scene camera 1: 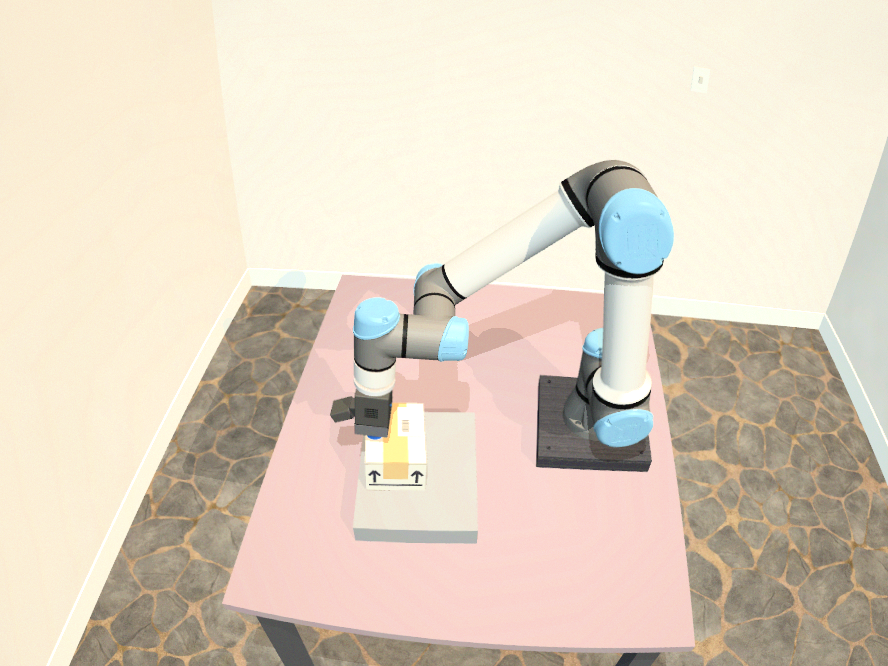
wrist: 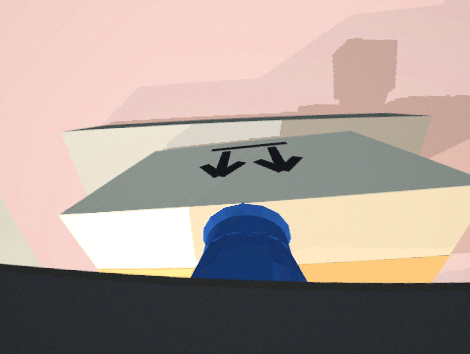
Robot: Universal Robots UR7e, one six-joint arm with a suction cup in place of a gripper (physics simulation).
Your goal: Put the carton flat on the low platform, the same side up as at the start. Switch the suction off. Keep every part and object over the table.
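Frame: origin at the arm's base, x ahead, y left, z up, level; millimetres.
Seen in the pictures: hand, its tool point: [scene camera 1: 373, 437] [wrist: 246, 214].
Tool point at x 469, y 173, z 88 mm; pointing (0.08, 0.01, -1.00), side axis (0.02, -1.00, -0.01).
Offsets run from my tool point to a thing's top centre. Level surfaces: height alone.
The white carton {dy -9, dx -40, dz +13 mm} [scene camera 1: 395, 469] [wrist: 325, 215] with orange tape is level, its arrows pointing up in the scene view. It is over the back left part of the grey low platform {dy +5, dx -86, dz -80 mm} [scene camera 1: 451, 494] [wrist: 110, 155], at or very near its surface; I cannot tell whether its underside touches. In the wrist view a narrow strip of platform shows beyond the arrow face. My gripper's blue suction cup [scene camera 1: 374, 435] [wrist: 245, 220] is against the carton's top near its left edge and holds it. The contact face of the cup is hidden.
The pink table {dz -128 mm} [scene camera 1: 559, 544] lies around the platform, with its left edge close beyond the carton. The robot's dark base plate [scene camera 1: 555, 451] stands at the right. A small dark camera block [scene camera 1: 342, 409] sticks out left of the tool.
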